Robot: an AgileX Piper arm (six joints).
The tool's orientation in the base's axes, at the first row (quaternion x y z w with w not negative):
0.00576, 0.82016, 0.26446, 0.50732
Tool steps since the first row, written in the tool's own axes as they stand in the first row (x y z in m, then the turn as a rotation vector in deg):
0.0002, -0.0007, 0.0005, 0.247, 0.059, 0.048
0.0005, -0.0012, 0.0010, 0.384, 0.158, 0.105
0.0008, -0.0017, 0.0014, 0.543, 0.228, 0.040
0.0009, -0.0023, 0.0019, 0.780, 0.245, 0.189
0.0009, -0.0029, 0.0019, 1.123, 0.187, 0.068
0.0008, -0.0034, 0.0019, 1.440, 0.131, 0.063
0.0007, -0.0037, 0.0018, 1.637, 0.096, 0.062
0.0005, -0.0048, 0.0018, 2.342, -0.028, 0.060
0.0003, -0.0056, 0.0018, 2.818, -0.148, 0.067
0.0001, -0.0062, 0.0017, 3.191, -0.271, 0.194
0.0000, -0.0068, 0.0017, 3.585, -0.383, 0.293
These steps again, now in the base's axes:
0.0005, -0.0003, -0.0006, -0.095, 0.140, -0.195
0.0009, -0.0005, -0.0013, -0.140, 0.287, -0.285
0.0012, -0.0006, -0.0019, -0.289, 0.364, -0.364
0.0017, -0.0009, -0.0024, -0.284, 0.508, -0.604
0.0019, -0.0014, -0.0027, -0.536, 0.502, -0.872
0.0021, -0.0019, -0.0028, -0.680, 0.540, -1.158
0.0021, -0.0022, -0.0028, -0.767, 0.564, -1.336
0.0025, -0.0032, -0.0031, -1.079, 0.652, -1.975
0.0028, -0.0040, -0.0033, -1.273, 0.684, -2.425
0.0030, -0.0046, -0.0034, -1.316, 0.736, -2.832
0.0032, -0.0051, -0.0036, -1.396, 0.792, -3.242

